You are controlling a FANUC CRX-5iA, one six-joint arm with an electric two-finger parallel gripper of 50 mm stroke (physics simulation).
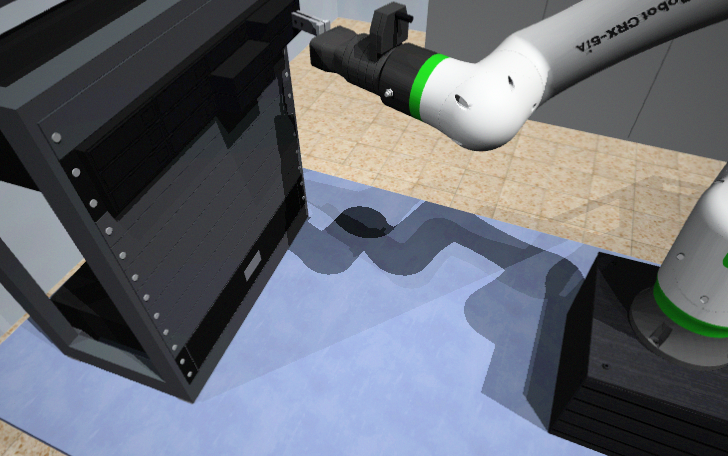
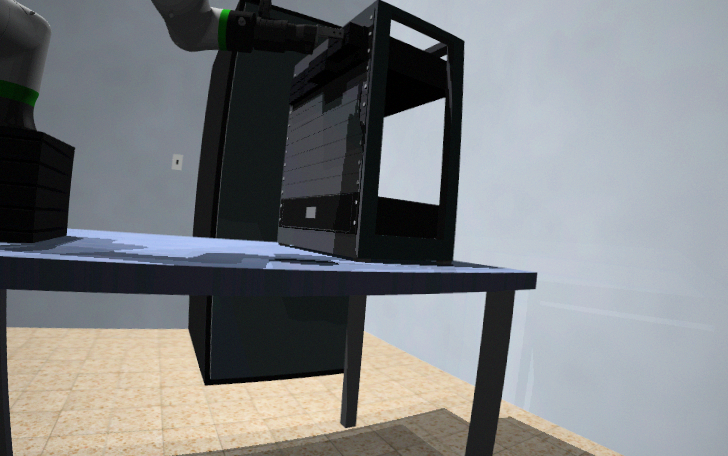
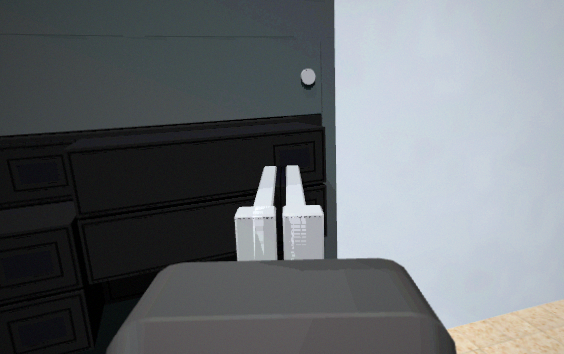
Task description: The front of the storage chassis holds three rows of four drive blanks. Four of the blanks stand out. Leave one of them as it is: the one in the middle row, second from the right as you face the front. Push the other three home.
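Note:
The storage chassis has dark drive blanks near its top. The top-row right-end blank stands out. The middle-row right-end blank below it also looks proud; its depth is hard to judge. The middle-row blank second from the right stands out, and so does the bottom-row blank under it. My gripper is shut and empty. Its tips are at the face of the top right-end blank, near its handle end; contact cannot be told.
The chassis sits in an open frame on the blue table. The arm's dark base block stands opposite the chassis front. A tall dark cabinet stands behind. A round screw projects above the top right-end blank.

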